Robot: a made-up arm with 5 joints.
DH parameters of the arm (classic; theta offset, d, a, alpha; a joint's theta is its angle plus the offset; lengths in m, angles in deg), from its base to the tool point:
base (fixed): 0 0.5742 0.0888 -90
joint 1: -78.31 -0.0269 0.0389 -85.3
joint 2: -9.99 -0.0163 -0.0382 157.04
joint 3: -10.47 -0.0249 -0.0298 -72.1
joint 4: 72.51 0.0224 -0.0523 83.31
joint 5: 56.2 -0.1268 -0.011 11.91
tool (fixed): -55.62 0.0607 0 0
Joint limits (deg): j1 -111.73..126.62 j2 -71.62..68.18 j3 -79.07..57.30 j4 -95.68..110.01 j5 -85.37..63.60
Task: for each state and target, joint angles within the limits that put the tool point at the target. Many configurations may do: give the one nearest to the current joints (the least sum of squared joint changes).
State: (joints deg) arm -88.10 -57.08 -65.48 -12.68 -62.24
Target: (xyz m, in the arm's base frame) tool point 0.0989 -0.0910 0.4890
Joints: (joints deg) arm -37.92 -45.70 -31.91 18.52 -72.57
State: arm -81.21 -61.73 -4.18 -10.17 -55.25
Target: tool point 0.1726 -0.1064 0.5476
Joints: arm -79.65 -42.58 -21.32 -6.68 -55.58
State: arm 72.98 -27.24 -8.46 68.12 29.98
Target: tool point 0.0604 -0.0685 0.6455
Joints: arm 93.57 -16.70 1.92 58.54 23.19
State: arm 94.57 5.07 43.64 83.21 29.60
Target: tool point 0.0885 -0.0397 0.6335
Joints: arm 65.43 -15.91 30.60 105.27 40.14
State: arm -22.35 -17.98 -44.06 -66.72 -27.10
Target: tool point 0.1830 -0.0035 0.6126
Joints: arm -44.83 -12.31 -57.10 -80.69 -31.39
